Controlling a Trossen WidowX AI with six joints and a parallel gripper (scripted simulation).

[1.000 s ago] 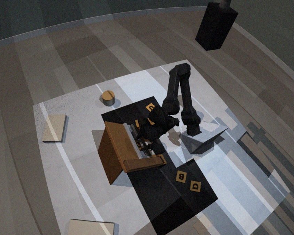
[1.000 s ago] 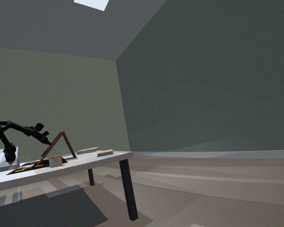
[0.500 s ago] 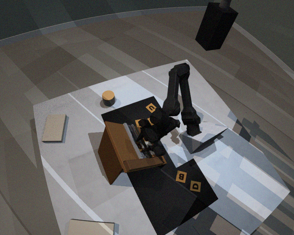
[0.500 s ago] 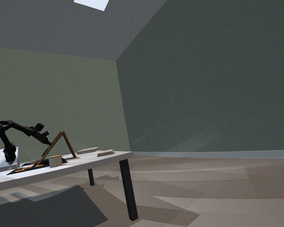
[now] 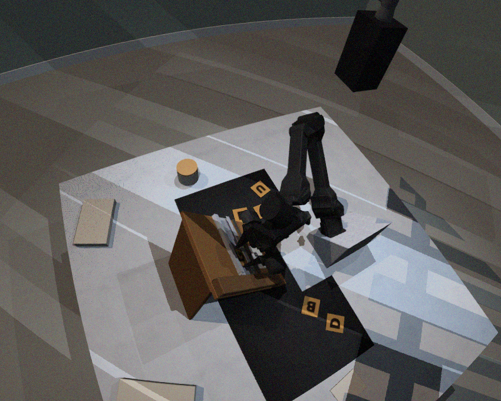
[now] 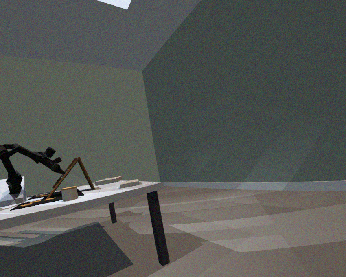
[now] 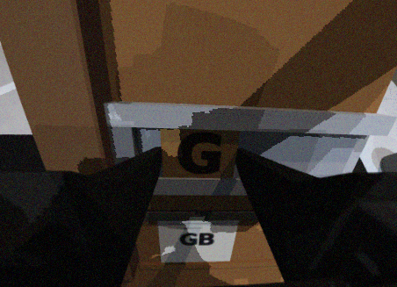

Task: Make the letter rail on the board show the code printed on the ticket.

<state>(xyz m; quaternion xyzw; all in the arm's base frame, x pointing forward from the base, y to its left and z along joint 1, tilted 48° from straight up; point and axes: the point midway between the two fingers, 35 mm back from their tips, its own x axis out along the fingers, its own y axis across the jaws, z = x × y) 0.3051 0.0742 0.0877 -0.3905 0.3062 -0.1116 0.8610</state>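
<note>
The g tile is right at my gripper tip. Also, from my gripper tip: black mat 150 mm below, 140 mm behind, 30 mm to the left; then white ticket 80 mm below, 70 mm behind, 10 mm to the right; then f tile 190 mm to the right, 150 mm below, 100 mm behind.
</note>
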